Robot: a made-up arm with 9 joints. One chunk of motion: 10 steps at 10 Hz.
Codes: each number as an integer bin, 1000 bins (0 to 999) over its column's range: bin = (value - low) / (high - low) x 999, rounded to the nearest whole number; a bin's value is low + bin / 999 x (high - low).
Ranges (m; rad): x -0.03..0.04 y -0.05..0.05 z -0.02..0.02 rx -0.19..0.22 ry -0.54..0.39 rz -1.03..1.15
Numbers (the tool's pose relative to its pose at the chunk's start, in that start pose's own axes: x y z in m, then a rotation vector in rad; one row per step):
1: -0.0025 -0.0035 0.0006 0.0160 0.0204 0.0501
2: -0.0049 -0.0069 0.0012 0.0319 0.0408 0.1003
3: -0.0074 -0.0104 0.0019 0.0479 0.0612 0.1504
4: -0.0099 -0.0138 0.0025 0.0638 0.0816 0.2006
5: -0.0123 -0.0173 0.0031 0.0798 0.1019 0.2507
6: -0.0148 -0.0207 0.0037 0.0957 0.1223 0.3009
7: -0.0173 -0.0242 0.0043 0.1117 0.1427 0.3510
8: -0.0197 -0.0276 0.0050 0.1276 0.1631 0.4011
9: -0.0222 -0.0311 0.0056 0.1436 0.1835 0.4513
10: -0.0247 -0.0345 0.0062 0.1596 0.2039 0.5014
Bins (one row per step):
1: 392 465 514 502 602 495
2: 358 431 529 541 624 518
3: 323 396 547 580 646 541
4: 287 362 562 618 668 564
5: 253 327 577 657 690 587
6: 217 293 592 696 711 610
7: 181 258 607 735 733 633
8: 147 224 624 774 755 656
9: 111 189 639 813 777 679
10: 76 155 654 852 799 702

